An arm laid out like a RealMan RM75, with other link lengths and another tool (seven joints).
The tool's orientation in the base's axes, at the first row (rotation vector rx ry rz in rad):
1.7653 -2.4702 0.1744
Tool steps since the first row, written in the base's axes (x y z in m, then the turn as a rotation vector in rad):
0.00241 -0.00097 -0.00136 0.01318 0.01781 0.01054
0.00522 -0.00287 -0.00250 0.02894 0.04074 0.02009
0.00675 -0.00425 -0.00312 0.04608 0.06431 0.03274
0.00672 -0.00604 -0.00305 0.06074 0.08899 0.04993
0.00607 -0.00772 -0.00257 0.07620 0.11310 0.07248
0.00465 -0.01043 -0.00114 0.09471 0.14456 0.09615
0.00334 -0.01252 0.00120 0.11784 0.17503 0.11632
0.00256 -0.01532 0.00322 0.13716 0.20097 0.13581
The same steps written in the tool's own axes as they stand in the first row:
-0.00007 -0.00255 0.00145 -0.01935 -0.00712 -0.01331
0.00063 -0.00578 0.00283 -0.04446 -0.01500 -0.02645
0.00133 -0.00764 0.00362 -0.07015 -0.02409 -0.04277
0.00303 -0.00819 0.00383 -0.09542 -0.03063 -0.06371
0.00488 -0.00814 0.00362 -0.11961 -0.03830 -0.08988
0.00808 -0.00771 0.00263 -0.15150 -0.04653 -0.11831
0.01080 -0.00722 0.00066 -0.18446 -0.05933 -0.14320
0.01397 -0.00746 -0.00091 -0.21207 -0.06996 -0.16667

